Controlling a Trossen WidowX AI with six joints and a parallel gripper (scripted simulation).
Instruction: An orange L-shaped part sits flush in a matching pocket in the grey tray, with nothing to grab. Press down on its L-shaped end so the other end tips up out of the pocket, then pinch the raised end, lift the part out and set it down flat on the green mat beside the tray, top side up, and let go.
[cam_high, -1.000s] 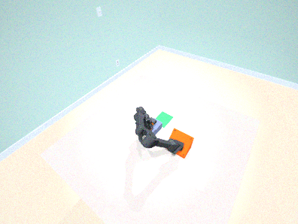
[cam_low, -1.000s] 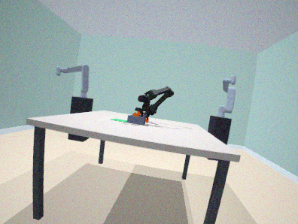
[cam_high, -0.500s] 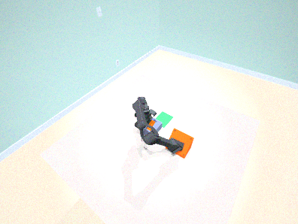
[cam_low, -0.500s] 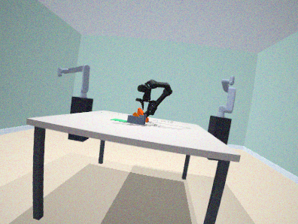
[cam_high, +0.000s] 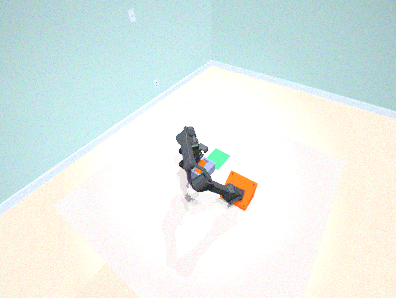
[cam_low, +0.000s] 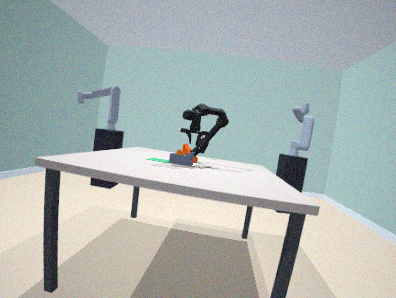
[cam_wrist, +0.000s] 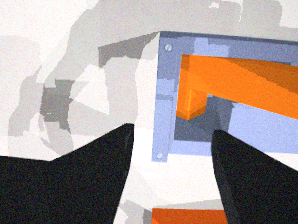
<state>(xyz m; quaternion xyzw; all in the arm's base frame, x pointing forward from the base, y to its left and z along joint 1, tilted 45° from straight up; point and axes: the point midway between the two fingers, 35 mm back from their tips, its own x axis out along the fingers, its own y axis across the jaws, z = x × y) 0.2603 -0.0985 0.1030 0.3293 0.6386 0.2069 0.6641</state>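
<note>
The orange L-shaped part is 1 cm behind my gripper tip, 4 cm to the right of it and 10 cm below it. From my gripper tip the other things lie so: green mat: 4 cm behind, 22 cm to the right, 16 cm below.
</note>
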